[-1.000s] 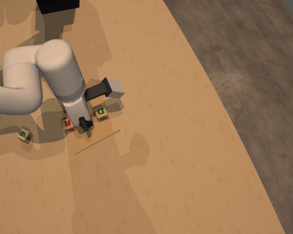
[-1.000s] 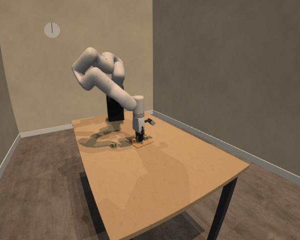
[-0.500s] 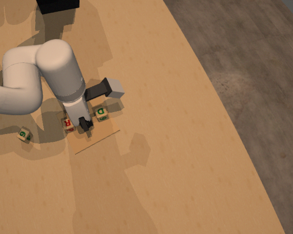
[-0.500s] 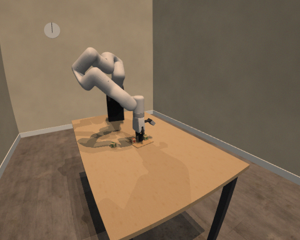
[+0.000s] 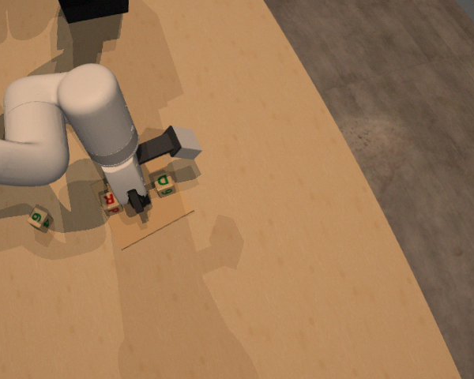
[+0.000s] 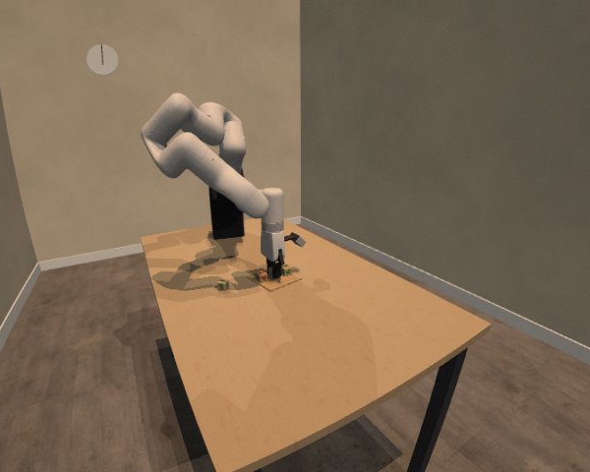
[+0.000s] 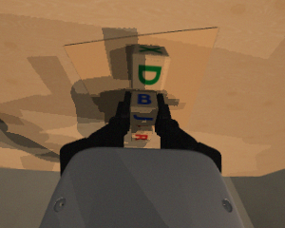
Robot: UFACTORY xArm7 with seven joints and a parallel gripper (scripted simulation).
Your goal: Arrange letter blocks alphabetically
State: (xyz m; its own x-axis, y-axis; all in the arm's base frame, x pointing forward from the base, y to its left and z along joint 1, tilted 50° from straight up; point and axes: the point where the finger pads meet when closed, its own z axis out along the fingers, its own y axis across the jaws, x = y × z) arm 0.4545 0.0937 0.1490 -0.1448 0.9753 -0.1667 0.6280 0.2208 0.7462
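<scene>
Right now the tan mat is 30 mm below my hand. Also, from my hand: green D block (10 mm behind, 50 mm to the left, 10 mm below).
</scene>
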